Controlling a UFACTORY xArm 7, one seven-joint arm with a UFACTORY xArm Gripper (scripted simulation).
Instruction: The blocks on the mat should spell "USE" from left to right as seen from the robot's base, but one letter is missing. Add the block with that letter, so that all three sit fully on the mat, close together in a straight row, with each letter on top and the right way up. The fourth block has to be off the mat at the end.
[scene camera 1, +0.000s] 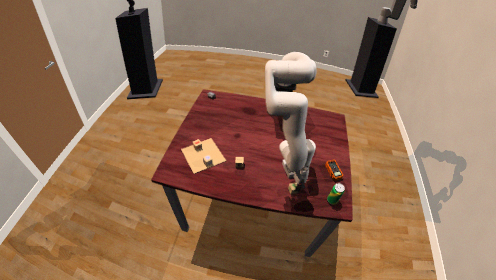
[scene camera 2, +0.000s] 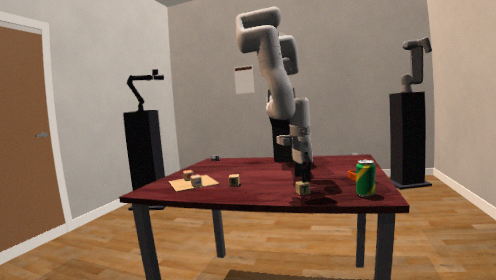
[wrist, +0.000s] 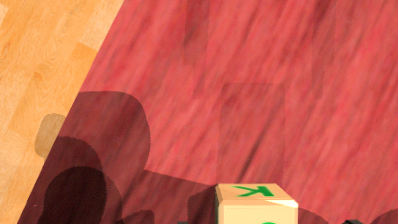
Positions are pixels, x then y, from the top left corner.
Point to the gripper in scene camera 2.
At 302, 179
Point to a tan mat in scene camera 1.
At 194, 158
